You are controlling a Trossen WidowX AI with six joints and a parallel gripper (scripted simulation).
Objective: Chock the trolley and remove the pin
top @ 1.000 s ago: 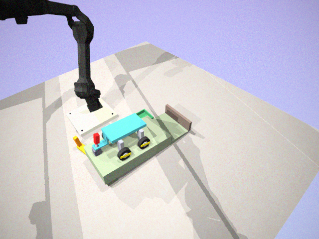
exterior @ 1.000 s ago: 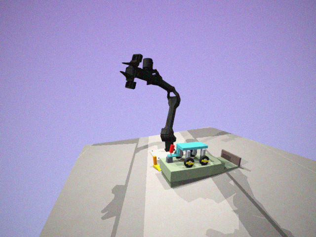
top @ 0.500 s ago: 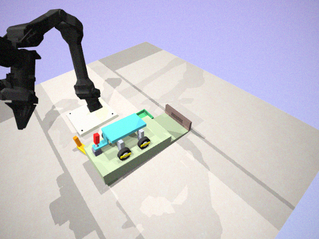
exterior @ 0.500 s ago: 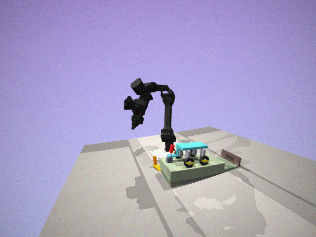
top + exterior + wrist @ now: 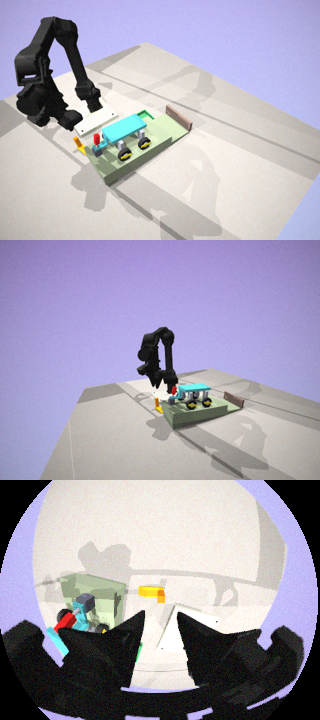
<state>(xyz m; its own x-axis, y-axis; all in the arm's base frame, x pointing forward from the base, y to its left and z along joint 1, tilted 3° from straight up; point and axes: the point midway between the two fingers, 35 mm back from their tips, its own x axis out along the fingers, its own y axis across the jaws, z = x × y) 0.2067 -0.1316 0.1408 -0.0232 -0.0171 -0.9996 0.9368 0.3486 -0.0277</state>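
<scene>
My gripper tip is now 110 mm above the yellow chock, 20 mm short of it and 10 mm to the right of it. Also, from my gripper tip: red-headed stop pin (130 mm ahead, 60 mm to the left); then pale green ramp (160 mm to the left, 130 mm ahead, 80 mm below); then cyan-topped trolley (160 mm to the left, 140 mm ahead, 20 mm below).
</scene>
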